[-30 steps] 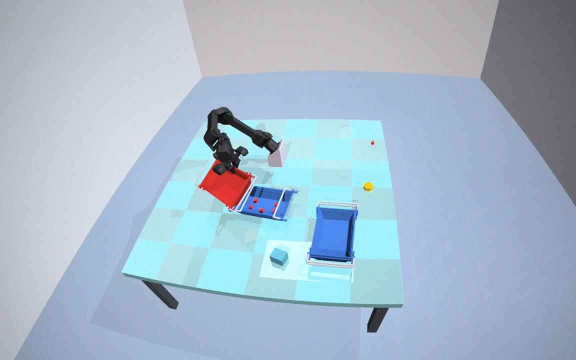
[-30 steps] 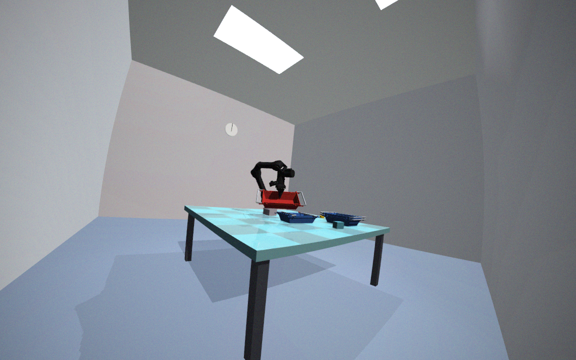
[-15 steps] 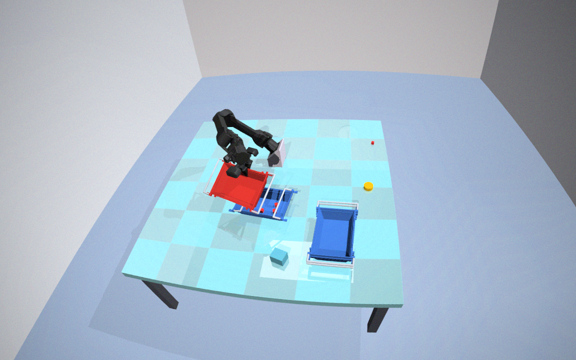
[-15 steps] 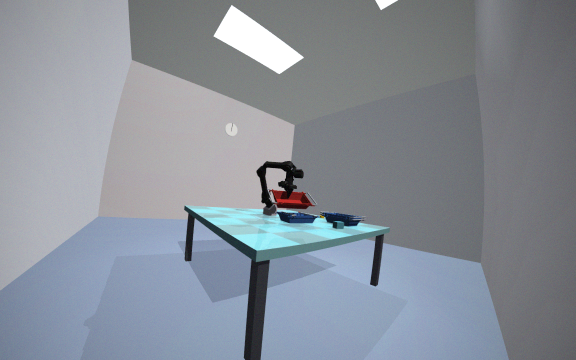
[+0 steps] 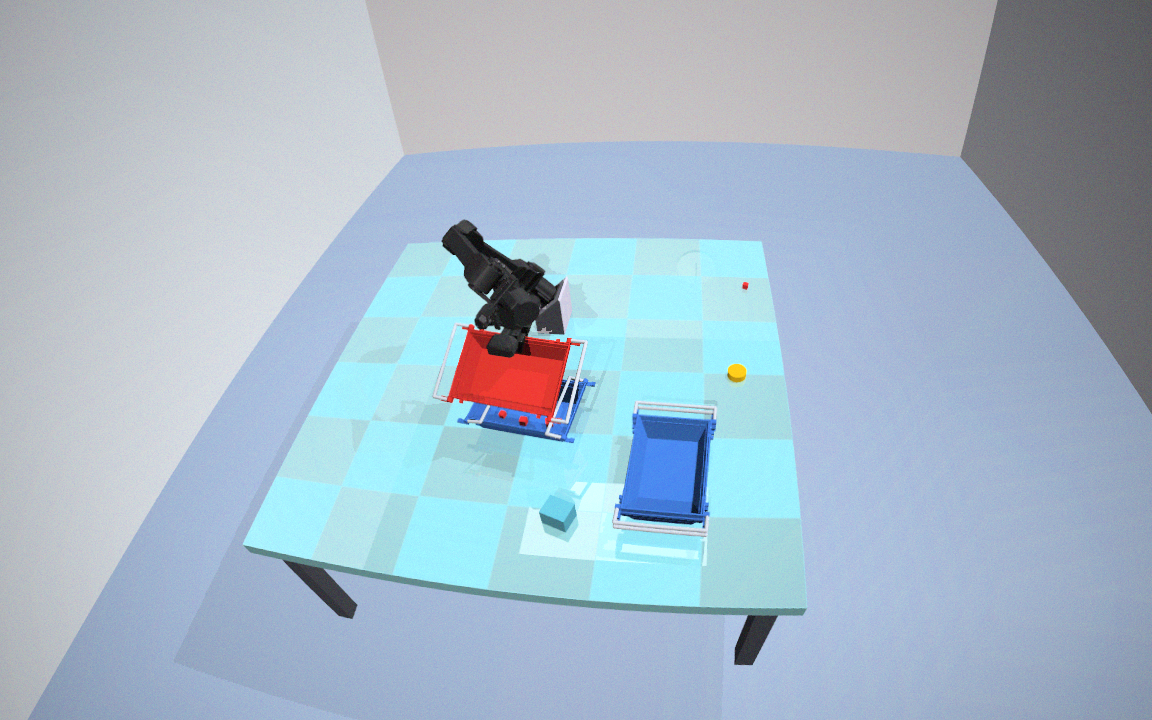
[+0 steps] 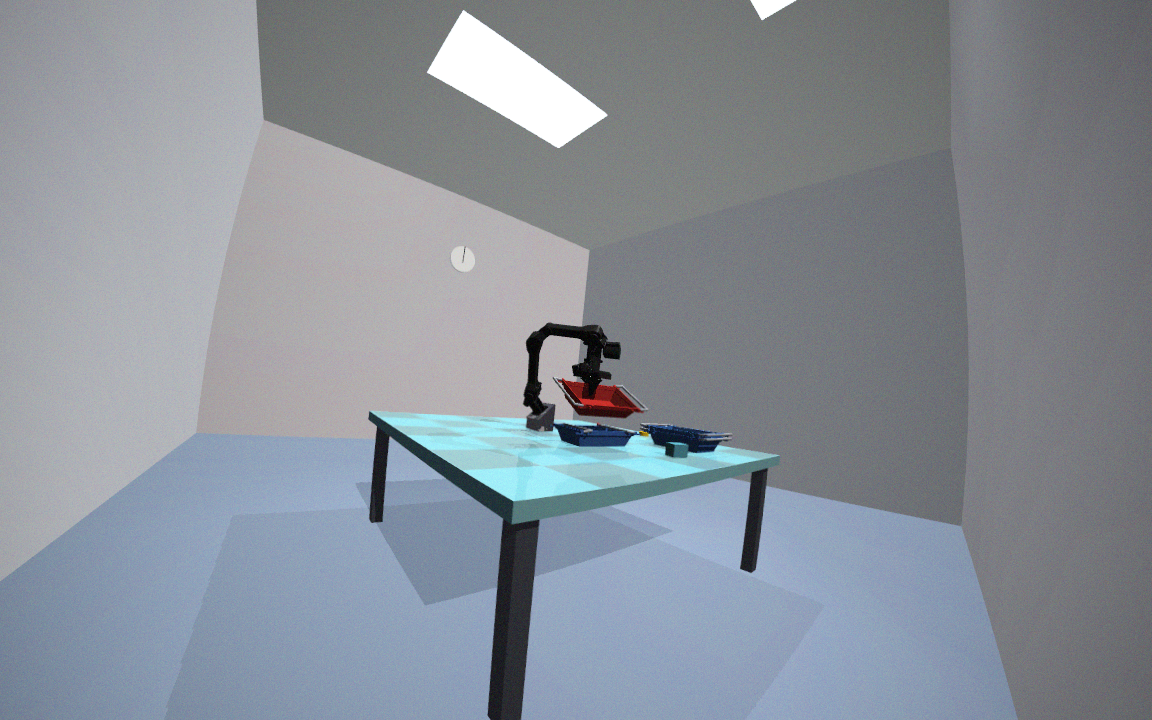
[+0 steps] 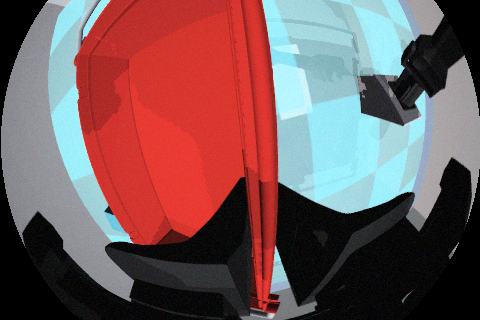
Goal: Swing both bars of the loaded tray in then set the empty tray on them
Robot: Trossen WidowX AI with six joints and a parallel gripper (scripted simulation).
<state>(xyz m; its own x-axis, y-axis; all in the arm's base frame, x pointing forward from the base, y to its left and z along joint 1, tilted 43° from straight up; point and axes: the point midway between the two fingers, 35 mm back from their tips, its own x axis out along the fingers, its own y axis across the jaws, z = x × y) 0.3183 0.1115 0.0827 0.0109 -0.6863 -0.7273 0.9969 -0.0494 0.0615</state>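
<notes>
The red tray is 80 mm ahead of my gripper tip and 10 mm to the right of it. Also, from my gripper tip: yellow disc 160 mm behind, 510 mm to the left, 170 mm below; teal cube 330 mm ahead, 150 mm to the left, 160 mm below; small red block 550 mm behind, 530 mm to the left, 170 mm below.
</notes>
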